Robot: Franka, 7 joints.
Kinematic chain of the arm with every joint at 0, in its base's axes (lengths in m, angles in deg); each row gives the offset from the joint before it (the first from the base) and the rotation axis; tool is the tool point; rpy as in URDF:
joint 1: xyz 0 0 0.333 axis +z
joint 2: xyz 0 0 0 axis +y
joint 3: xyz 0 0 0.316 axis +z
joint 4: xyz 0.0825 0 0 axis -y
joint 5: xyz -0.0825 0 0.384 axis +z
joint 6: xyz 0 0 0 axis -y
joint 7: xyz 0.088 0 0 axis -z
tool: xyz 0 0 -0.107 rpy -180 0 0
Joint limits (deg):
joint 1: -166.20..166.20
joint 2: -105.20..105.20
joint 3: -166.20..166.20
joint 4: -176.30..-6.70
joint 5: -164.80..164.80
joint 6: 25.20..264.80
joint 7: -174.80..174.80
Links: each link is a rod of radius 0.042 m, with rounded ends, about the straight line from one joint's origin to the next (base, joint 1, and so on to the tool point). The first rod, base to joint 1, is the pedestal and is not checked.
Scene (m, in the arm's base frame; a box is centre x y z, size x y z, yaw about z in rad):
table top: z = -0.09
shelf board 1: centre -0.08 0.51 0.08 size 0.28 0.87 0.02 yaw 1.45
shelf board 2: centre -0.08 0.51 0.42 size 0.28 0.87 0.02 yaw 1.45
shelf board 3: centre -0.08 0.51 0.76 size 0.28 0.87 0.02 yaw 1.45
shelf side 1: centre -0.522 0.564 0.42 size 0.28 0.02 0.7 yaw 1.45
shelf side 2: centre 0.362 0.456 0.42 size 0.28 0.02 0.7 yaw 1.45
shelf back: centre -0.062 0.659 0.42 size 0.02 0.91 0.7 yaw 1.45
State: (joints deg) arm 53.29 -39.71 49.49 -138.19 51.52 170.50 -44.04
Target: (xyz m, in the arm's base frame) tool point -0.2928 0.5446 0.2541
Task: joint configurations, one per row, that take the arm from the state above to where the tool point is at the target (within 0.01 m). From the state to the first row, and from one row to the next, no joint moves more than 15 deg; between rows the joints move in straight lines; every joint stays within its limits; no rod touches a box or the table.
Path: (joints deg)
1: 60.24 -51.26 48.48 -146.29 53.75 173.91 -44.04
2: 67.20 -62.81 47.46 -154.39 55.97 177.32 -44.04
3: 74.15 -74.36 46.45 -162.49 58.20 180.74 -44.04
4: 69.65 -72.69 60.35 -159.71 56.16 175.90 -44.04
5: 65.14 -71.02 74.24 -156.94 54.12 171.07 -44.04
6: 60.64 -69.35 88.14 -154.16 52.08 166.24 -44.04
7: 56.14 -67.68 102.04 -151.38 50.04 161.41 -44.04
8: 44.00 -69.13 103.16 -142.71 48.93 161.04 -44.04
9: 31.87 -70.59 104.29 -134.05 47.82 160.67 -44.04
10: 19.73 -72.05 105.42 -125.39 46.71 160.30 -44.04
11: 7.59 -73.50 106.55 -116.73 45.60 159.93 -44.04

